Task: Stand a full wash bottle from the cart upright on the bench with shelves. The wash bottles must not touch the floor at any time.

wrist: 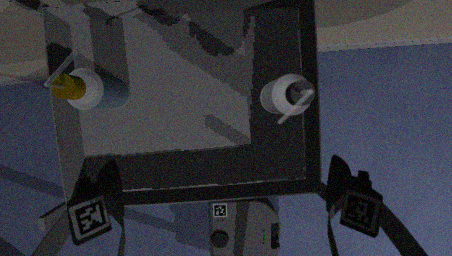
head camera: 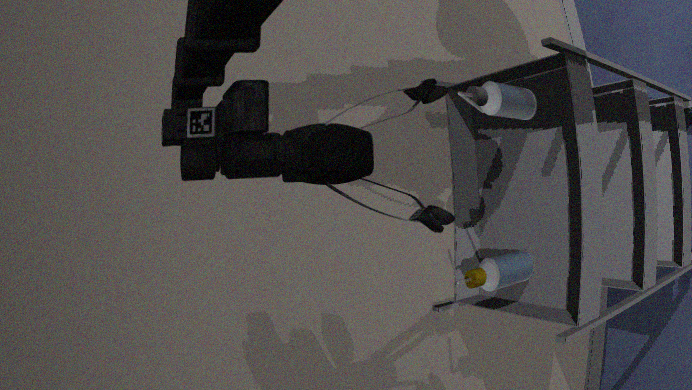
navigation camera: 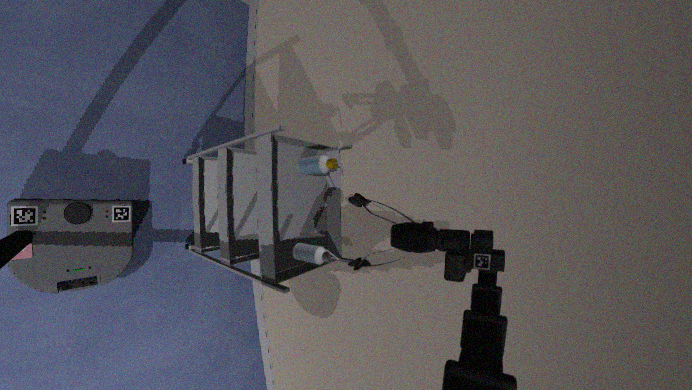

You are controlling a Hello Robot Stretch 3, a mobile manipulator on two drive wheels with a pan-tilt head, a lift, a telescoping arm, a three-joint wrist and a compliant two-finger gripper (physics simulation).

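Places are measured from the robot's base along level axes (x left, y ahead, z down), in centimetres.
Pixels of known places: gripper, fingertip midpoint: (head camera: 448,154) (navigation camera: 349,231); robot's base, link origin: (navigation camera: 78,212).
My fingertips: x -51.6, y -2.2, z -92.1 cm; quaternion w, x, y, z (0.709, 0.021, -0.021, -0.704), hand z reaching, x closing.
For each thing: its top centre in the pictures, then the offset to it from my fingertips. "pt": a spot on its surface instead. Level surfaces: height alone.
- wash bottle with a yellow cap, top centre: (head camera: 454,278) (navigation camera: 344,164) dx -9.4, dy +19.4, dz +8.4 cm
- wash bottle with a dark grey cap, top centre: (head camera: 461,96) (navigation camera: 337,257) dx -6.1, dy -9.5, dz +8.4 cm
- grey cart, surface spot: (head camera: 575,210) (navigation camera: 273,196) pt dx +4.2, dy +9.1, dz +25.8 cm
- blue floor, surface height: dz +92.1 cm
A wash bottle with a yellow cap (head camera: 515,270) (navigation camera: 312,166) (wrist: 112,92) and a wash bottle with a dark grey cap (head camera: 512,101) (navigation camera: 309,253) (wrist: 269,97) stand upright, far apart, near opposite sides of the top tray of the grey cart (head camera: 575,210) (navigation camera: 274,200) (wrist: 215,195). Both bodies look pale blue in the head view; their fill levels cannot be told. My gripper (head camera: 436,155) (navigation camera: 359,231) (wrist: 224,177) is open and empty. In the head view one fingertip appears close to the dark-capped bottle's nozzle, but neither bottle is between the fingers. The bench with shelves does not show.
The cart has lower shelves (head camera: 637,200) and raised tray walls. My wheeled base (navigation camera: 75,260) (wrist: 220,225) is on the blue floor (navigation camera: 200,325), past the cart from the gripper. The beige floor (head camera: 125,300) lies under the arm.
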